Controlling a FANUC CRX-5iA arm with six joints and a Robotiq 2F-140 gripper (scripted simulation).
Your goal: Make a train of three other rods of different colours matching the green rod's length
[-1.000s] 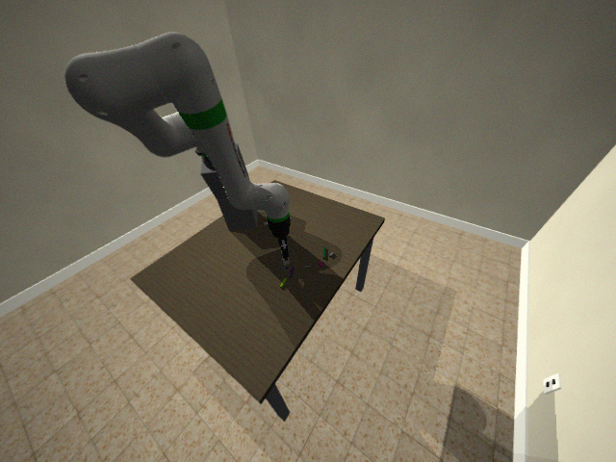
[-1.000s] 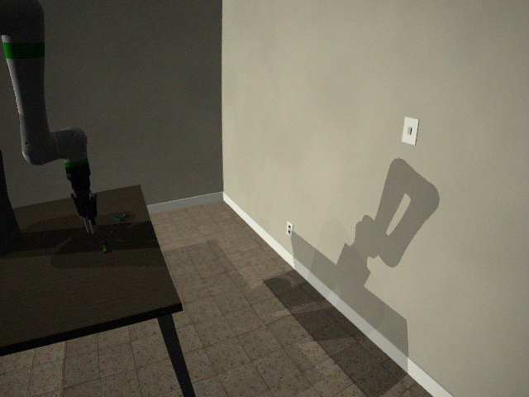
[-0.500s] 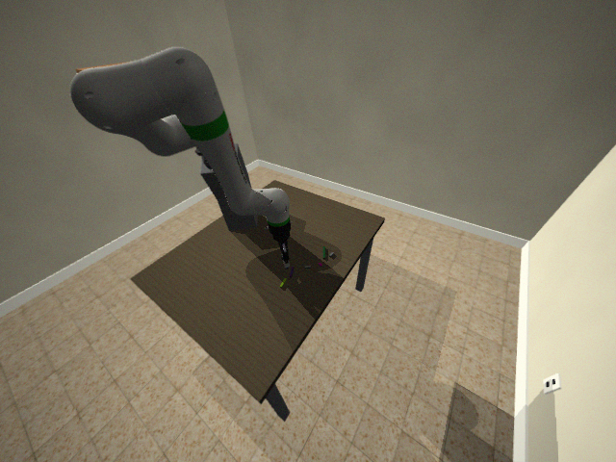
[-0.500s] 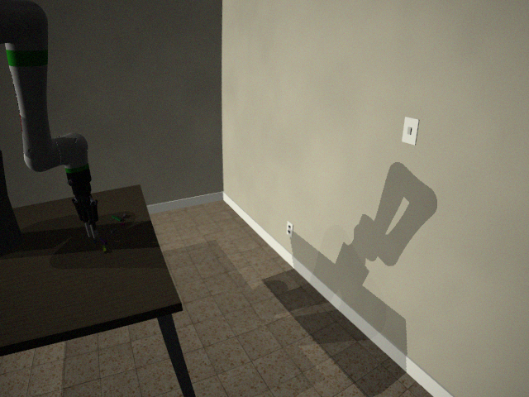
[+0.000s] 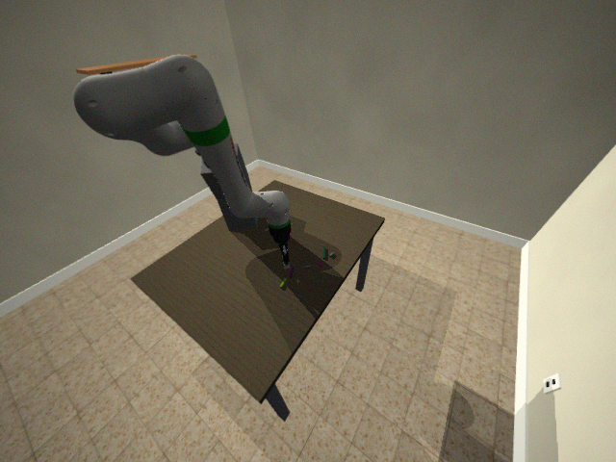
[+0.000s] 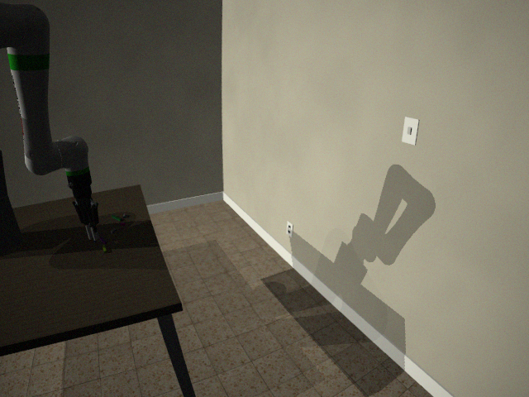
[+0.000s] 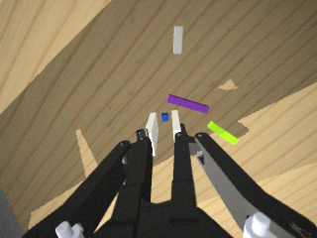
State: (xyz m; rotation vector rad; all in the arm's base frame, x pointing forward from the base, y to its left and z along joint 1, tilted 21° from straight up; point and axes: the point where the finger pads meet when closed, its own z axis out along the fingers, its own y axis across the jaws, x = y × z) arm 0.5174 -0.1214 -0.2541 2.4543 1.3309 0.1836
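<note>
Right now my hand is 50 mm above the blue rod. Also, from my hand: magenta rod (120 mm to the left, 120 mm ahead, 50 mm below); lime rod (80 mm to the right, 50 mm below, 50 mm ahead); purple rod (50 mm below, 40 mm ahead, 10 mm to the right).
</note>
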